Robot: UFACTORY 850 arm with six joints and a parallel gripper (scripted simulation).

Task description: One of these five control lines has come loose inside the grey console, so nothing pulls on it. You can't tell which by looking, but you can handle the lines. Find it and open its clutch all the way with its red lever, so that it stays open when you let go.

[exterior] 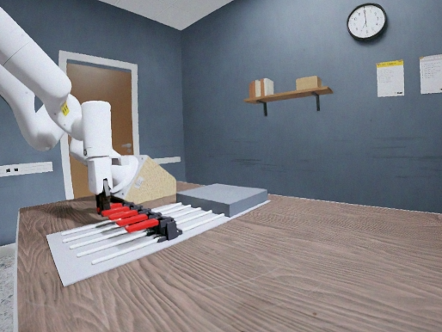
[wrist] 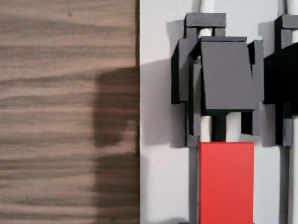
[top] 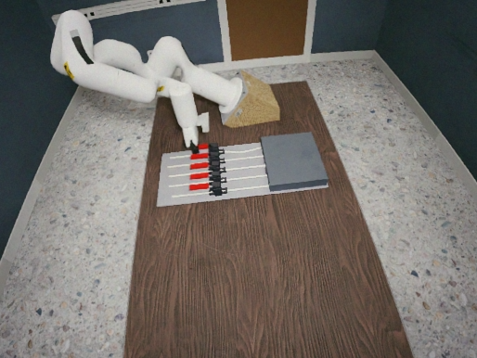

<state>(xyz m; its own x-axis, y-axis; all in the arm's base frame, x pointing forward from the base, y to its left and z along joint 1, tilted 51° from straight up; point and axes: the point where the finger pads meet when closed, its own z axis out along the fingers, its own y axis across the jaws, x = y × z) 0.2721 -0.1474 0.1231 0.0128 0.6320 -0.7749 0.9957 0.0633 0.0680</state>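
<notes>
My gripper is now 11 cm short of the light grey plate, 6 cm to the left of it and 5 cm above it.
</notes>
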